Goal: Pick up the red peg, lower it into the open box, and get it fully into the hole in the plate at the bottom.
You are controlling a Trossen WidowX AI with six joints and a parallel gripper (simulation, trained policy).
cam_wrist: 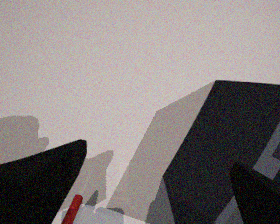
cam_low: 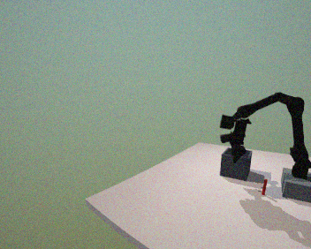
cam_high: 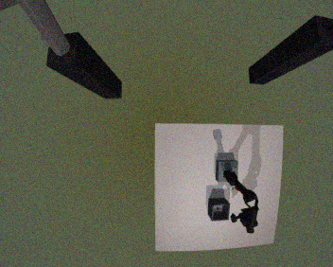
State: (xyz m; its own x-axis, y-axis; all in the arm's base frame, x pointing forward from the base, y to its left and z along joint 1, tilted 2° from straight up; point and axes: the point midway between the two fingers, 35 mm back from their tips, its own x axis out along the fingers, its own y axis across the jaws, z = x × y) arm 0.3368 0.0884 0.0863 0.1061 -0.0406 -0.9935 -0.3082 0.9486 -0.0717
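Now: the red peg 180 mm behind my gripper tip, 40 mm to the left of it and 100 mm below it.
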